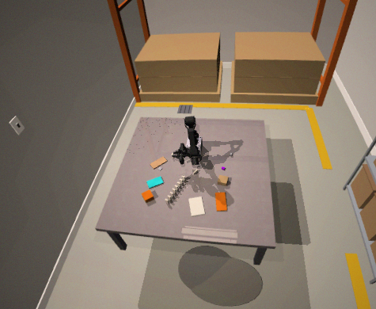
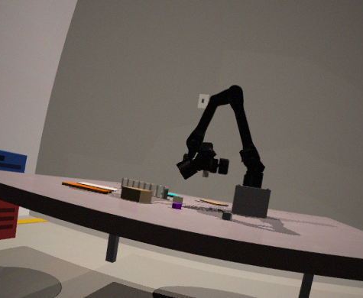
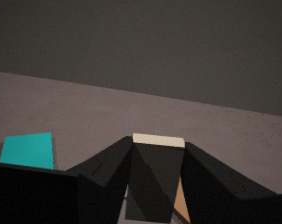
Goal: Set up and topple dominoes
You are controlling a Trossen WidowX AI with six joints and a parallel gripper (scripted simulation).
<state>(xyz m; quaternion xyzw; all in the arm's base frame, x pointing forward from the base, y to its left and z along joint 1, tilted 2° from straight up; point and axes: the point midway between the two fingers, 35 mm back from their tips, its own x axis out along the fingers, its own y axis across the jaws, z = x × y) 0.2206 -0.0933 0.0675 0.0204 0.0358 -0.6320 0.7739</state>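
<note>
Right now my gripper tip is 15 cm to the left of the tan card, 15 cm above it and 2 cm past it. From my gripper tip the other things lie so: orange block: 34 cm ahead, 14 cm below, 12 cm to the right; then small purple piece: 42 cm to the left, 15 cm below, 5 cm behind; then cyan block: 19 cm ahead, 15 cm below, 11 cm to the right.
</note>
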